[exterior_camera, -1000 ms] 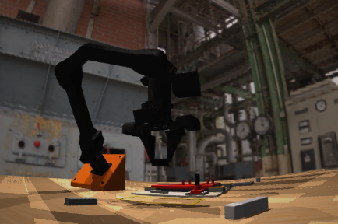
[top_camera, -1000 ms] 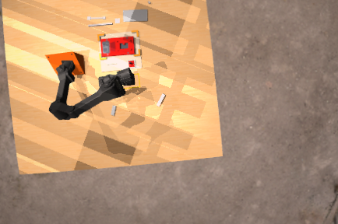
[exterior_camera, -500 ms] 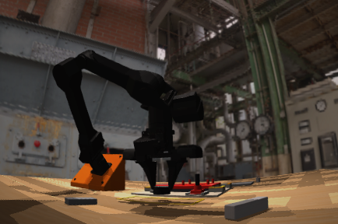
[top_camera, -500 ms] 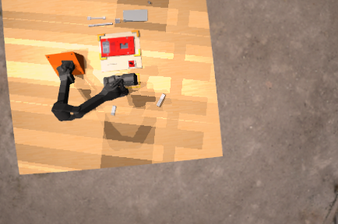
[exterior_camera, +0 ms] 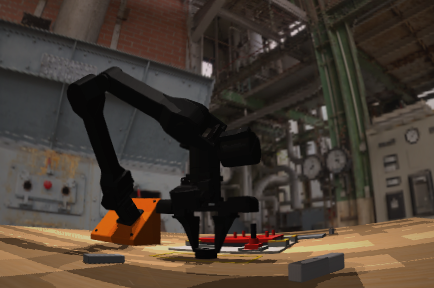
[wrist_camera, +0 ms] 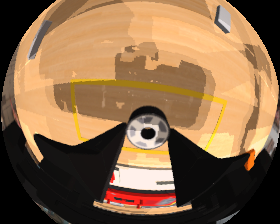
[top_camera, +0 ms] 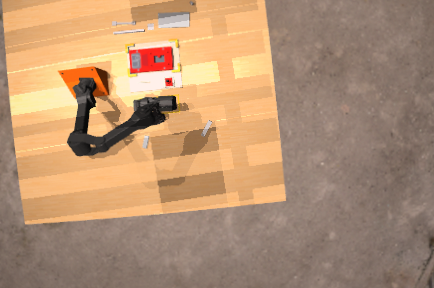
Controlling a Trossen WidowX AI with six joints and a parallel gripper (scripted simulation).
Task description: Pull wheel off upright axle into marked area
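My gripper tip is right at the dark wheel.
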